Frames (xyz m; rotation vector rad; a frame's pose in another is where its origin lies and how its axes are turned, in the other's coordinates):
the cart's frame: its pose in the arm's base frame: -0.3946 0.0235 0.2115 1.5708 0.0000 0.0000
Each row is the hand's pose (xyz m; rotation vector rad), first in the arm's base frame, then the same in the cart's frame.
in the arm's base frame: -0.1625 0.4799 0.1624 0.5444 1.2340 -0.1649
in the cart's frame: 0.2321 -0.0491 -0.4564 -0.8199 0.7703 -1.0079
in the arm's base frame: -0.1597 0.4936 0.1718 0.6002 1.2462 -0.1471
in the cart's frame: 0.2349 -0.0397 -0.4701 -0.7625 0.7858 -0.9962
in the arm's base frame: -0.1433 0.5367 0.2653 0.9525 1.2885 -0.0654
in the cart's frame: 0.2513 0.0538 -0.5132 -0.4083 0.8333 -0.9224
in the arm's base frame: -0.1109 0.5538 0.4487 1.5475 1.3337 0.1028
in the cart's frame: 0.2837 0.2372 -0.5303 0.1874 0.9009 -0.7720
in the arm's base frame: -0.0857 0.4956 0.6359 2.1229 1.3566 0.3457
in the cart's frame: 0.3089 0.4244 -0.4721 0.7704 0.9801 -0.5820
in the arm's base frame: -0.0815 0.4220 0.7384 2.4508 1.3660 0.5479
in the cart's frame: 0.3131 0.5269 -0.3985 1.1149 1.0441 -0.4463
